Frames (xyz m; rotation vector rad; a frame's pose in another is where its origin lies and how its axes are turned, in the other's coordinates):
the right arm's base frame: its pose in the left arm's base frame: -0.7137 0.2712 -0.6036 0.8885 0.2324 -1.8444
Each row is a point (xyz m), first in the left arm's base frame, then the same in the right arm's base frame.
Working: the left arm's base frame: its pose in the right arm's base frame: -0.3483 0.8774 0.2367 -0.8885 -0.2324 1.8444

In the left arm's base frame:
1: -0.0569 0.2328 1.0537
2: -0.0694 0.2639 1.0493
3: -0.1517 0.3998 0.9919
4: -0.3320 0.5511 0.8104
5: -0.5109 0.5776 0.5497
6: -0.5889 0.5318 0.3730
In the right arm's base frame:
1: -1.2073 0.9679 0.8861
2: -1.2242 0.9420 0.8724
3: -1.2674 0.7964 0.7984
4: -1.2195 0.5307 0.6742
5: -1.0294 0.3040 0.5594
6: -0.8633 0.2165 0.4951

